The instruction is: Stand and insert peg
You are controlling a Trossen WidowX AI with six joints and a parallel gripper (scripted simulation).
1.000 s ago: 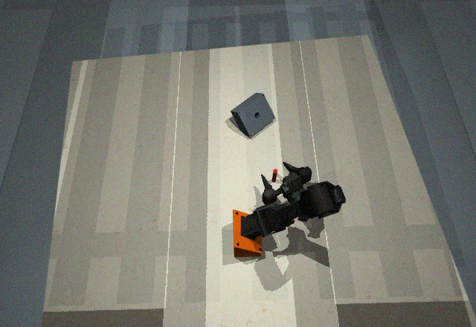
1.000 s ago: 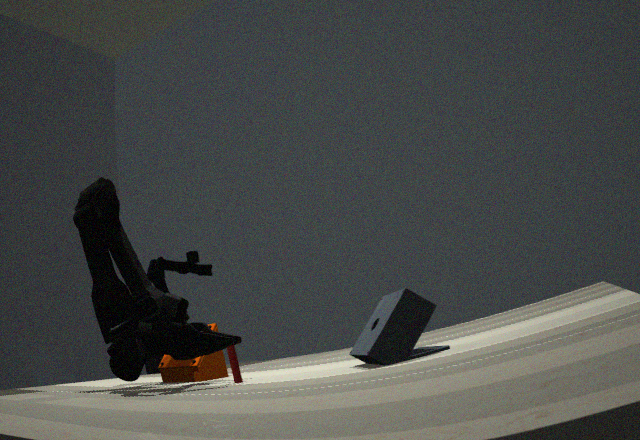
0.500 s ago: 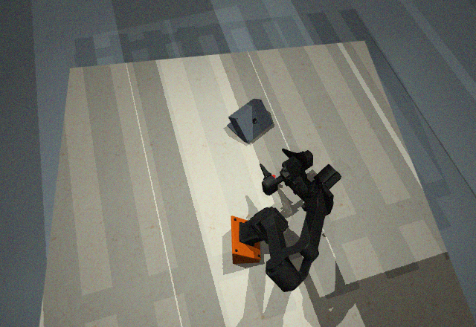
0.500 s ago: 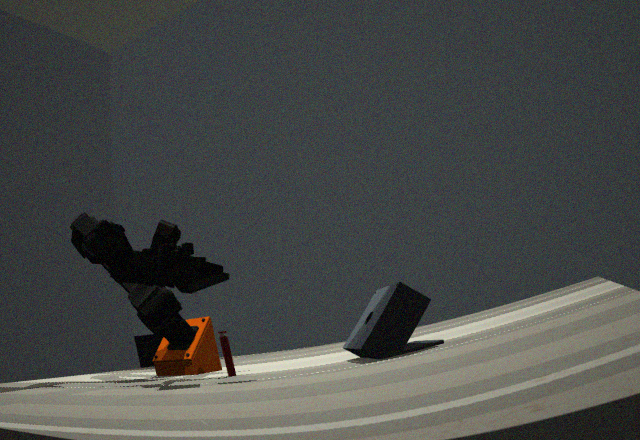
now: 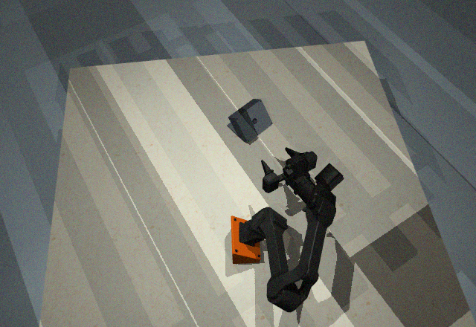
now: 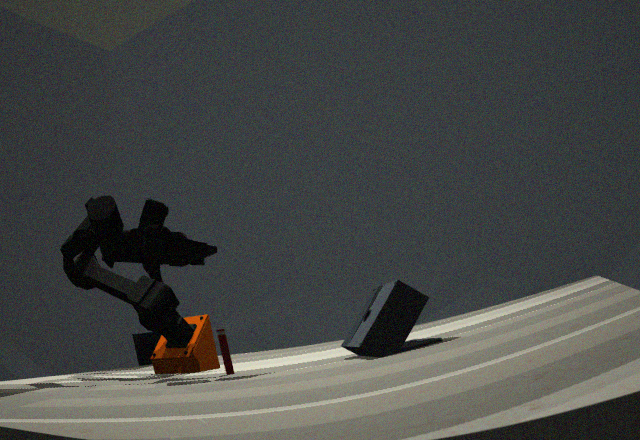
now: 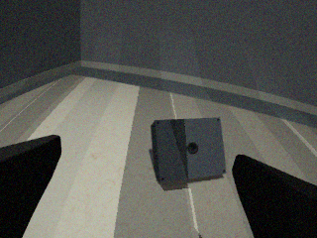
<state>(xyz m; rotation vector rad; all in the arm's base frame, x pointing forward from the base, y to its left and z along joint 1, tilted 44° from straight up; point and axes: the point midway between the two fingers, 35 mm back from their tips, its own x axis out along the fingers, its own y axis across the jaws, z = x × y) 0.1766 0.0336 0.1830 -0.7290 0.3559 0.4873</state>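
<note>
The peg lies 160 mm below my gripper tip, 10 mm to the right of it and 10 mm behind it. Round my gripper tip: grey sloped panel: 250 mm ahead, 170 mm below, 70 mm to the left; then thin foot plate: 260 mm ahead, 210 mm below, 80 mm to the left.
</note>
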